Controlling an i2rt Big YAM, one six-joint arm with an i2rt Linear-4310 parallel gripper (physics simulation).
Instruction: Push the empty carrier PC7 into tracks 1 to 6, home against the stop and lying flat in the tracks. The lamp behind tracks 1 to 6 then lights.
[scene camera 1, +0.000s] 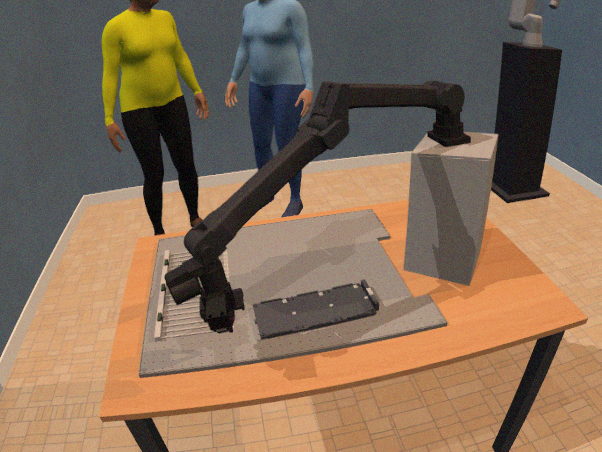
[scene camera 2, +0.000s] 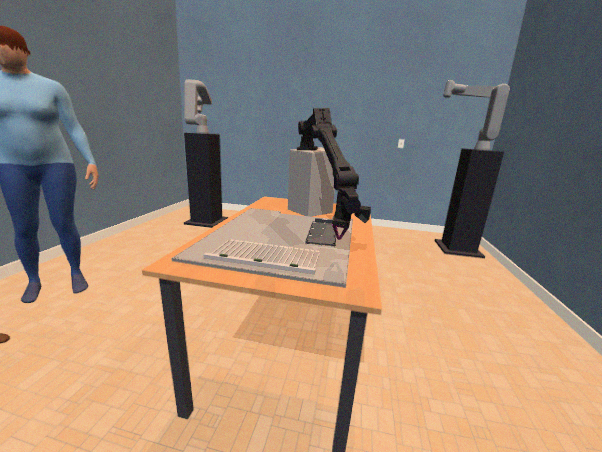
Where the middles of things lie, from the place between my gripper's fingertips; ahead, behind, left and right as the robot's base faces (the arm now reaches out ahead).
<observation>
I see my gripper 22 cm past the flat carrier PC7 (scene camera 1: 277, 317), 9 cm to the left of it and 5 cm above it.
</observation>
